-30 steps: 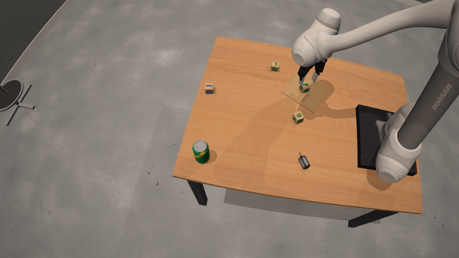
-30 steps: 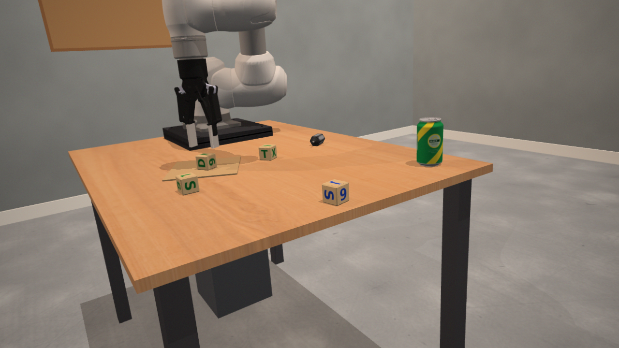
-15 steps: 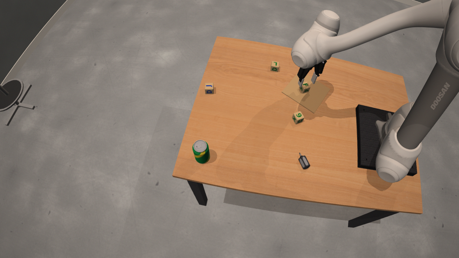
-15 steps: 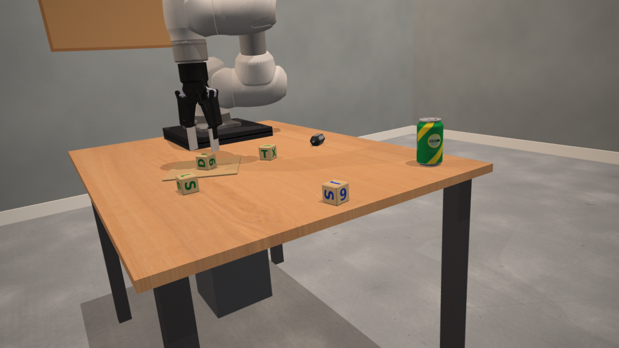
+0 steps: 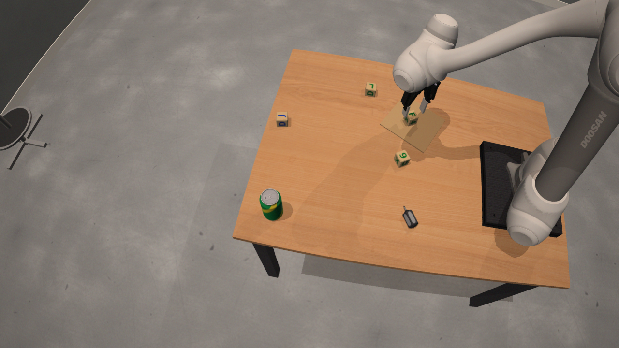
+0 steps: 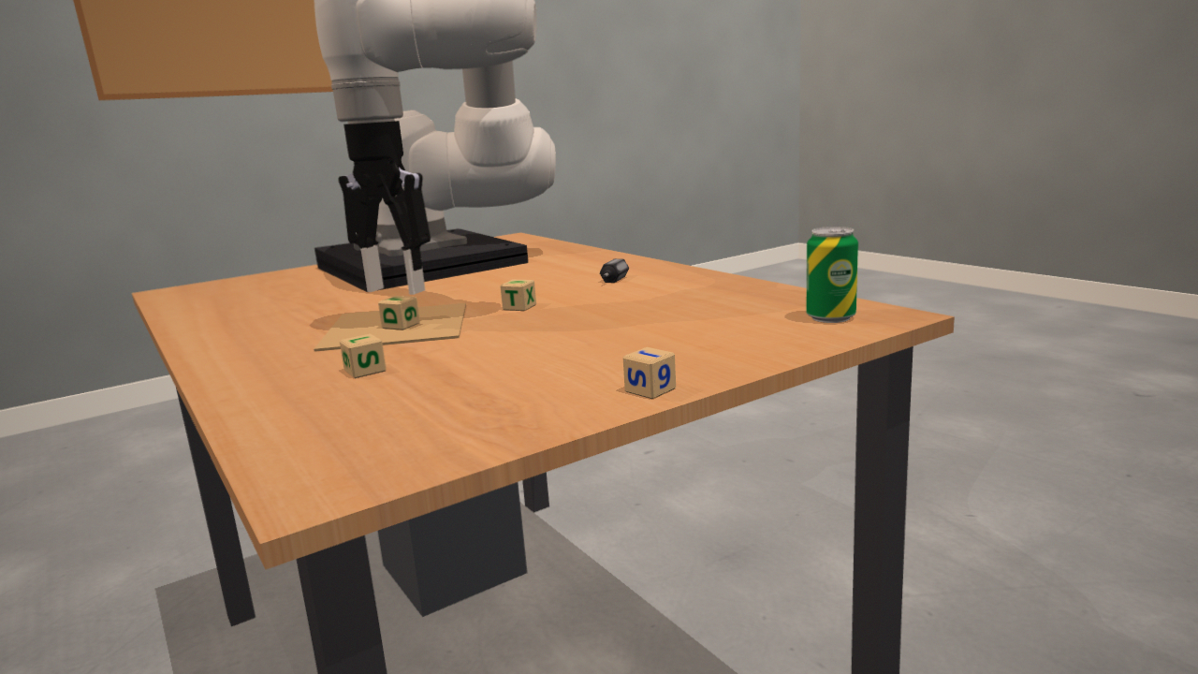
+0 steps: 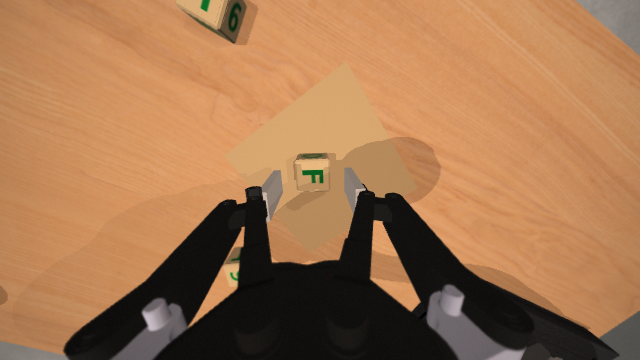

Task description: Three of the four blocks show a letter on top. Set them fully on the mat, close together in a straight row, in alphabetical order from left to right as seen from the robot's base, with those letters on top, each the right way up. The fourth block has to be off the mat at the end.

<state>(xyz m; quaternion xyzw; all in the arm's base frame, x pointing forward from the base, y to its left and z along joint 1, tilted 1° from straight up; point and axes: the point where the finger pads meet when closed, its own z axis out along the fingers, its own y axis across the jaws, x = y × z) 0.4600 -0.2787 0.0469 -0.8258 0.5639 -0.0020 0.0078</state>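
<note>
Right now my hand is 80 mm above the tan mat and 20 mm past it. Round my hand: blue-lettered block: 490 mm ahead, 60 mm below, 40 mm to the left; then soda can: 490 mm ahead, 400 mm to the left, 20 mm below; then black tool: 400 mm to the left, 70 mm below, 40 mm ahead.
</note>
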